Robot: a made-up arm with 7 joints. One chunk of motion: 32 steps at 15 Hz.
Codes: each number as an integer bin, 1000 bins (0 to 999) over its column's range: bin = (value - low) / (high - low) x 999, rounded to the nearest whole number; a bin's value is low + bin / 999 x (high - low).
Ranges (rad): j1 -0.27..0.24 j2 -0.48..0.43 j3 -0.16..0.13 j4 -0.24..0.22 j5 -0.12..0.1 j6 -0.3..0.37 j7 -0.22..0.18
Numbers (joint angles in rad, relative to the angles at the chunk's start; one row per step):
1: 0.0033 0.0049 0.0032 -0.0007 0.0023 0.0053 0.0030
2: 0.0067 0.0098 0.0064 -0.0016 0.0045 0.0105 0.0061
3: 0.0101 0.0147 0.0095 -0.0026 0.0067 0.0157 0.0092
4: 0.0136 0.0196 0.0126 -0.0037 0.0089 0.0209 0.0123
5: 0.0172 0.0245 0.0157 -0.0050 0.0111 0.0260 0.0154
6: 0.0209 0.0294 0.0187 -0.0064 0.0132 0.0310 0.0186
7: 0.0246 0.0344 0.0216 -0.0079 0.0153 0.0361 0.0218
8: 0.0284 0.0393 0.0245 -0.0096 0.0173 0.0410 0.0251
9: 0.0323 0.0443 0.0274 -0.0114 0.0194 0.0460 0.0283
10: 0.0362 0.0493 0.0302 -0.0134 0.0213 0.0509 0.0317
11: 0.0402 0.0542 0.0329 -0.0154 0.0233 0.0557 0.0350
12: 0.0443 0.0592 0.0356 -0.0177 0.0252 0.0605 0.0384
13: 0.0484 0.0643 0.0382 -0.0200 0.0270 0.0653 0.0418
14: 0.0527 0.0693 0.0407 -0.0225 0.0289 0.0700 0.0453
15: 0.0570 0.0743 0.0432 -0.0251 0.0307 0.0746 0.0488
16: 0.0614 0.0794 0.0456 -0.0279 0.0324 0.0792 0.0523
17: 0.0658 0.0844 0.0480 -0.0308 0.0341 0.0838 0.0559
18: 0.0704 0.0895 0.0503 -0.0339 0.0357 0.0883 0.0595
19: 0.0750 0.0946 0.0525 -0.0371 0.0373 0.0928 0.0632
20: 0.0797 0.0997 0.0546 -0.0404 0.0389 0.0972 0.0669
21: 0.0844 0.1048 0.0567 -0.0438 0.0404 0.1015 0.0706
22: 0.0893 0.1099 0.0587 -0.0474 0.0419 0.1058 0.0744
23: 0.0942 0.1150 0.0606 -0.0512 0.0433 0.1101 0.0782
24: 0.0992 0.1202 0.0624 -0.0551 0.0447 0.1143 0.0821
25: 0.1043 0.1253 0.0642 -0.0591 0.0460 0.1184 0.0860
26: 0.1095 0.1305 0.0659 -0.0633 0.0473 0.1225 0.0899
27: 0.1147 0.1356 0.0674 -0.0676 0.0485 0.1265 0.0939
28: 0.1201 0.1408 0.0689 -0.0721 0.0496 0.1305 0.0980
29: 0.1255 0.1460 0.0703 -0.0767 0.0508 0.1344 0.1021
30: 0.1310 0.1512 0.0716 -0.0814 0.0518 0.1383 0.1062
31: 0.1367 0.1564 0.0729 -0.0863 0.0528 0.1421 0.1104
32: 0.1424 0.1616 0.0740 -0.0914 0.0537 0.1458 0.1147
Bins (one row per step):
1: 535 532 562 520 555 455 557
2: 542 538 573 518 565 463 565
3: 549 543 584 516 575 471 572
4: 556 548 595 513 585 478 580
5: 563 554 605 510 595 486 588
6: 570 559 616 507 605 494 596
7: 577 565 626 504 614 501 604
8: 585 570 636 500 623 508 612
9: 592 576 646 496 633 516 620
10: 600 581 655 492 642 523 629
11: 608 586 665 488 651 530 637
12: 616 592 674 483 659 538 645
13: 624 598 683 478 668 545 654
14: 632 603 691 472 676 552 663
15: 641 609 700 467 684 559 671
16: 649 614 708 461 692 565 680
17: 658 620 717 454 700 572 689
18: 667 625 724 448 707 579 698
19: 676 631 732 441 714 586 707
20: 685 636 739 433 722 592 717
21: 694 642 746 426 728 599 726
22: 704 648 753 418 735 605 735
23: 713 653 760 410 742 611 745
24: 723 659 766 402 748 618 754
25: 733 664 772 393 754 624 764
26: 743 670 778 384 760 630 774
27: 754 676 783 374 765 636 784
28: 764 682 789 365 770 642 794
29: 775 687 793 355 776 648 804
30: 785 693 798 344 780 654 815
31: 797 699 802 334 785 659 825
32: 808 704 806 323 789 665 836

